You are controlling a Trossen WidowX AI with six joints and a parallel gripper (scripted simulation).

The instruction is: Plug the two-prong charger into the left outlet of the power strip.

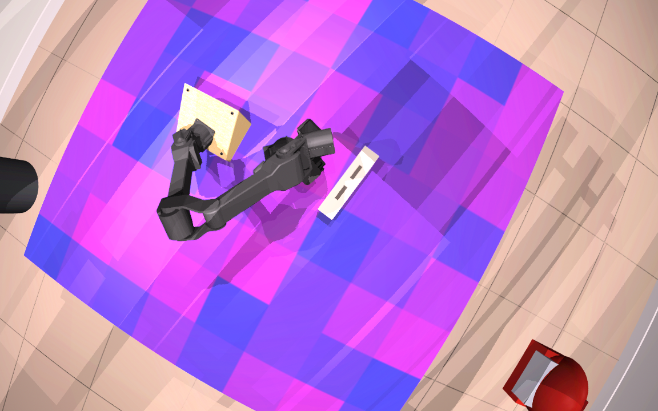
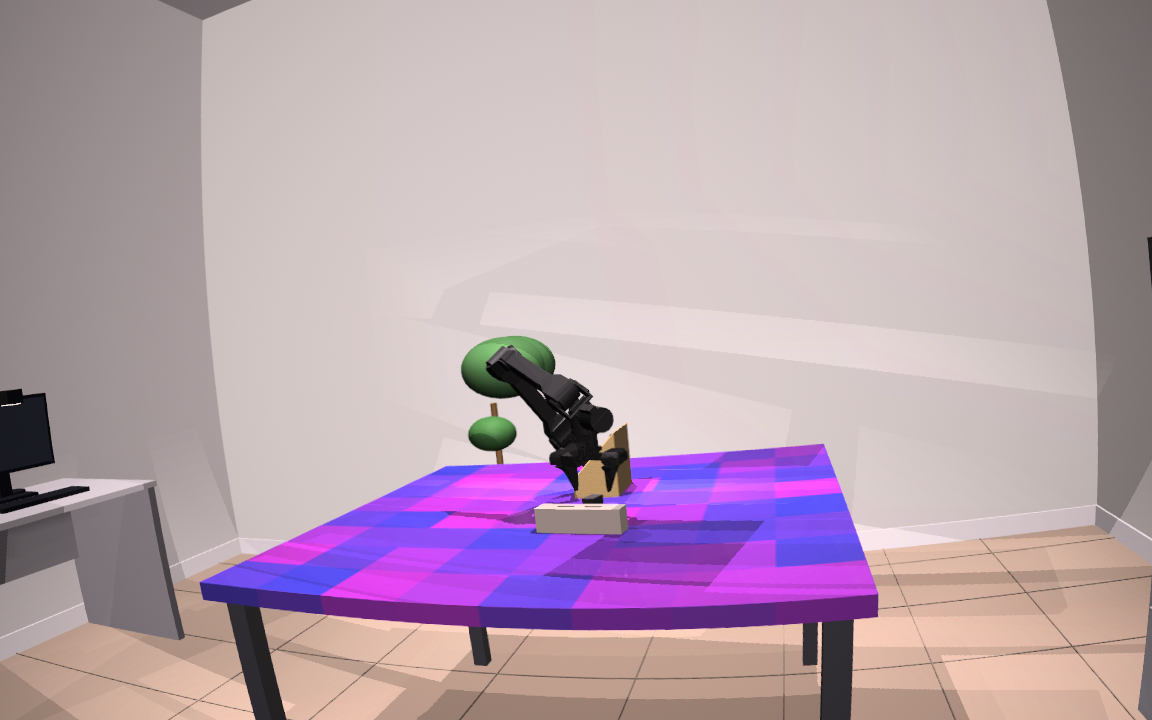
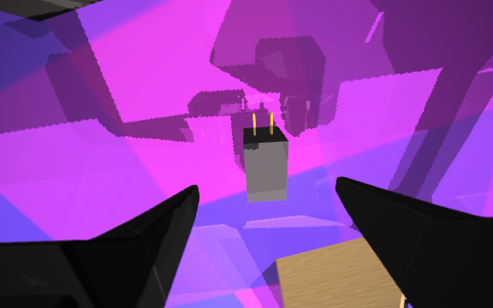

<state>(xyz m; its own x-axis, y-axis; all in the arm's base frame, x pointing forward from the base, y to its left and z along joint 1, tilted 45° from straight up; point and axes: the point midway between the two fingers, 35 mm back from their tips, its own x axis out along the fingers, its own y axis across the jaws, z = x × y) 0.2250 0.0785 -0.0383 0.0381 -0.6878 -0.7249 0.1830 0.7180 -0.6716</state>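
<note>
The two-prong charger lies 20 mm ahead of my gripper tip and 30 mm below it.
</note>
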